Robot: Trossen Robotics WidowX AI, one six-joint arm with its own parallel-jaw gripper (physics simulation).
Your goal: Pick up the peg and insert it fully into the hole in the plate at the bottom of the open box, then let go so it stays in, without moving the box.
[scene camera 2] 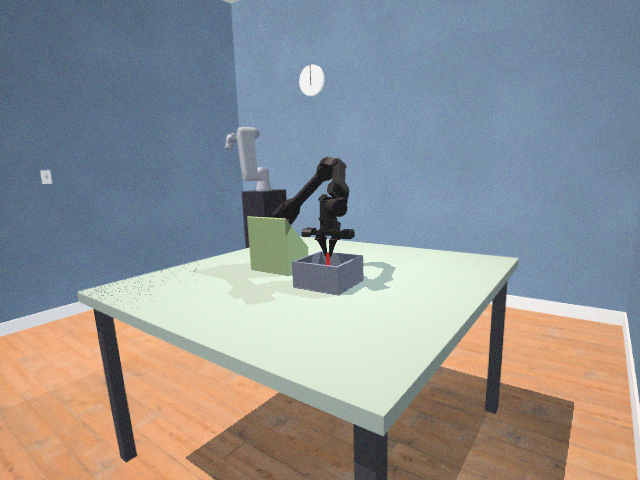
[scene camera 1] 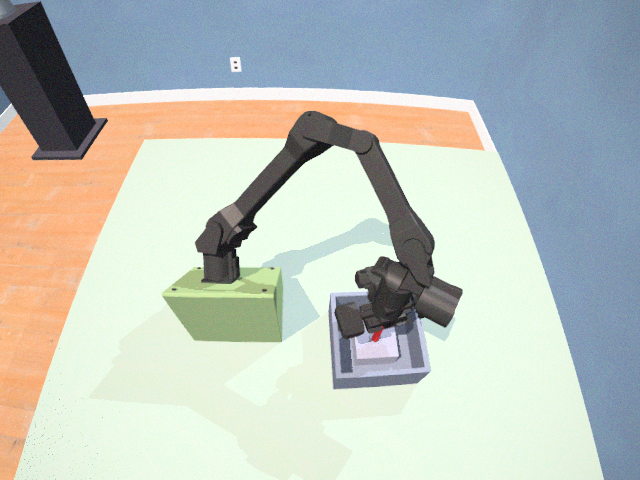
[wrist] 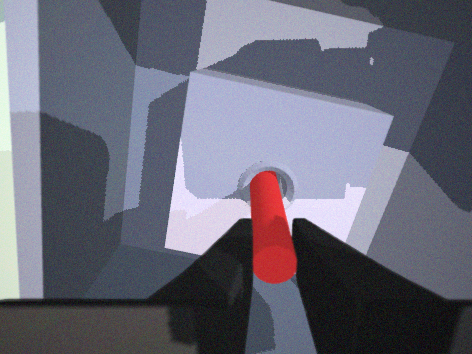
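Where they show: gripper, fingertip midpoint: (scene camera 2: pixel 328 256) (scene camera 1: pixel 378 328) (wrist: pixel 271 230); arm's base at its link origin: (scene camera 2: pixel 275 231) (scene camera 1: pixel 221 279).
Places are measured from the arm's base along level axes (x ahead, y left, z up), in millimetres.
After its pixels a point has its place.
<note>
The red peg (scene camera 1: pixel 377 334) {x 326, y -72, z -65 mm} (scene camera 2: pixel 327 258) {x 330, y -71, z -63 mm} (wrist: pixel 271 225) {x 325, y -59, z -58 mm} is held between the fingertips of my gripper (scene camera 2: pixel 328 253) {x 326, y -61, z -59 mm} (wrist: pixel 271 230) {x 326, y -61, z -59 mm}, which is shut on it. In the wrist view its far end overlaps the round hole (wrist: pixel 290 185) {x 338, y -59, z -103 mm} in the pale plate (scene camera 1: pixel 376 353) {x 330, y -100, z -105 mm} (wrist: pixel 280 125) {x 324, y -34, z -105 mm}; part of the hole's rim shows around it. Whether the tip is inside the hole or just above it, I cannot tell. The plate lies at the bottom of the grey-blue open box (scene camera 1: pixel 381 378) {x 336, y -159, z -87 mm} (scene camera 2: pixel 315 277) {x 343, y -158, z -111 mm} (wrist: pixel 25 200) {x 239, y -81, z -65 mm}. In scene camera 1 the fingers are hidden by the gripper's body.
The box walls stand around the plate, with the fingers between them. The green block (scene camera 1: pixel 237 320) {x 41, y -72, z -36 mm} (scene camera 2: pixel 268 245) {x 26, y -73, z -45 mm} under the arm's base stands beside the box. Both stand on the pale green table (scene camera 1: pixel 491 413) {x 603, y -220, z -163 mm} (scene camera 2: pixel 310 330) {x 535, y -417, z -163 mm}. A dark pedestal (scene camera 1: pixel 51 87) (scene camera 2: pixel 266 202) stands beyond the table.
</note>
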